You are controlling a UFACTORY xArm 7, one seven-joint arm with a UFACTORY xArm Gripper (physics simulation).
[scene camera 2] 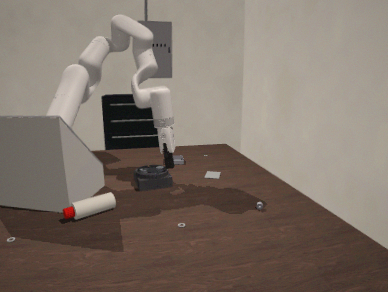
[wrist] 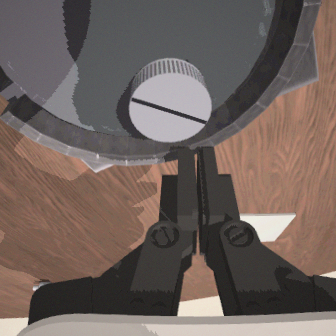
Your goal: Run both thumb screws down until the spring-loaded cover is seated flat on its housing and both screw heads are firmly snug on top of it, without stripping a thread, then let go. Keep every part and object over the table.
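Pixels of known places: gripper, fingertip midpoint: (scene camera 2: pixel 170 167) (wrist: pixel 194 169); arm's base at its link origin: (scene camera 2: pixel 51 139).
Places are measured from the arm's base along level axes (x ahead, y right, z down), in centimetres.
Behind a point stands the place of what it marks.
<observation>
The dark housing (scene camera 2: pixel 155 182) @(x 34.1, y 0.7, z 17.7 cm) (wrist: pixel 304 72) @(x 38.5, y -11.8, z 16.3 cm) stands on the table, with the round cover (scene camera 2: pixel 151 170) @(x 33.5, y -6.0, z 15.2 cm) (wrist: pixel 165 30) @(x 34.5, y -6.6, z 15.4 cm) on top. One thumb screw (wrist: pixel 170 107) @(x 36.7, y -5.9, z 14.1 cm) shows large in the wrist view, with a knurled side, a pale flat head and a dark slot running down to the right. It stands near the cover's rim. The other screw cannot be made out clearly. How tightly the cover is seated cannot be told. My gripper (scene camera 2: pixel 169 166) @(x 40.8, y -5.7, z 14.6 cm) (wrist: pixel 194 169) @(x 40.8, y -5.7, z 14.6 cm) is shut and empty, its tips close together at the rim's outer edge, beside the screw head in the wrist view.
A white cylinder with a red cap (scene camera 2: pixel 95 206) @(x 14.4, y 17.3, z 17.2 cm) lies in front of a large grey block (scene camera 2: pixel 32 165) @(x -3.9, y 10.0, z 5.5 cm). A pale square (scene camera 2: pixel 212 175) @(x 58.9, y -7.3, z 20.0 cm) (wrist: pixel 270 227) @(x 59.9, y -10.2, z 20.0 cm) and a small metal part (scene camera 2: pixel 259 205) @(x 63.1, y 25.4, z 18.8 cm) lie to the right. A grey metal block (scene camera 2: pixel 179 160) @(x 48.9, y -26.7, z 18.4 cm) is behind the gripper.
</observation>
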